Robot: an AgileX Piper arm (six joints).
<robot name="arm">
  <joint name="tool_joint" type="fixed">
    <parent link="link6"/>
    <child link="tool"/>
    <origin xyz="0 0 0" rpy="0 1.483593 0"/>
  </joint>
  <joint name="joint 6" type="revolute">
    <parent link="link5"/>
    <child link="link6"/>
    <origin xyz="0.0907 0 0.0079" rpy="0 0 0"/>
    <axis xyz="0.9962 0 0.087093"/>
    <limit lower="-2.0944" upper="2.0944"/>
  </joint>
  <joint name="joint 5" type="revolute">
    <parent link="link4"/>
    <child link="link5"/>
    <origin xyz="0 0 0" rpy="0 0 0"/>
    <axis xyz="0 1 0"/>
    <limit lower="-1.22" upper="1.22"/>
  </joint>
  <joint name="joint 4" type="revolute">
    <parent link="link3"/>
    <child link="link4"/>
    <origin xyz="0.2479 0 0.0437" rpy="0 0 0"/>
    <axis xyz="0.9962 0 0.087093"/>
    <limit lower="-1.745" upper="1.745"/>
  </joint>
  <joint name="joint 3" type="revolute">
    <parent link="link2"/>
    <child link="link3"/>
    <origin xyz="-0.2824 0 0.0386" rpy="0 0 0"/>
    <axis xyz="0 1 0"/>
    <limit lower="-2.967" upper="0"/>
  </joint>
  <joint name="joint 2" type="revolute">
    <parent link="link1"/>
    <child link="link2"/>
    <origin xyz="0 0 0" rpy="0 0 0"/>
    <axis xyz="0 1 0"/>
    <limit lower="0" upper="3.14"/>
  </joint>
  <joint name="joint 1" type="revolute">
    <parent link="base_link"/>
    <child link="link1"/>
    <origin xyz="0 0 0.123" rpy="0 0 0"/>
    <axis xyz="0 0 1"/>
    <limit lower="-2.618" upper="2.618"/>
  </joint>
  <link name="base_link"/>
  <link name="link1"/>
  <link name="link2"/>
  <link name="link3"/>
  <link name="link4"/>
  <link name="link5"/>
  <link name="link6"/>
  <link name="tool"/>
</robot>
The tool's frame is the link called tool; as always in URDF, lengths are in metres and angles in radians.
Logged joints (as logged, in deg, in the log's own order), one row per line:
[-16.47 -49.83 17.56 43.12 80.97 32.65]
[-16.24 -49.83 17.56 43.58 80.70 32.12]
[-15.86 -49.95 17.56 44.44 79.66 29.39]
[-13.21 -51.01 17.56 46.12 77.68 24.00]
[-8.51 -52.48 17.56 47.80 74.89 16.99]
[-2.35 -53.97 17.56 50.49 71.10 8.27]
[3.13 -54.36 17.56 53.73 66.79 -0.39]
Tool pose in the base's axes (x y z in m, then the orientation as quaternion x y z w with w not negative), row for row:
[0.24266 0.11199 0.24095 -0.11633 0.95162 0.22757 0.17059]
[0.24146 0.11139 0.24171 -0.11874 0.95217 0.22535 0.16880]
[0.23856 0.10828 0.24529 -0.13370 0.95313 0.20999 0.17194]
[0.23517 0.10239 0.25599 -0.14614 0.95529 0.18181 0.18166]
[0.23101 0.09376 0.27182 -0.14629 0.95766 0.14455 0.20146]
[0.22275 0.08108 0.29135 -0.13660 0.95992 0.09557 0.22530]
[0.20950 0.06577 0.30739 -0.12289 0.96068 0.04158 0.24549]
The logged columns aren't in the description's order. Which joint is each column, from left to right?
Columns, left to right: joint 6, joint 3, joint 1, joint 5, joint 2, joint 4.
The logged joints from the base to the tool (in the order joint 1, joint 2, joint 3, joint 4, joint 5, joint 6), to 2 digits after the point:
[17.56 80.97 -49.83 32.65 43.12 -16.47]
[17.56 80.70 -49.83 32.12 43.58 -16.24]
[17.56 79.66 -49.95 29.39 44.44 -15.86]
[17.56 77.68 -51.01 24.00 46.12 -13.21]
[17.56 74.89 -52.48 16.99 47.80 -8.51]
[17.56 71.10 -53.97 8.27 50.49 -2.35]
[17.56 66.79 -54.36 -0.39 53.73 3.13]

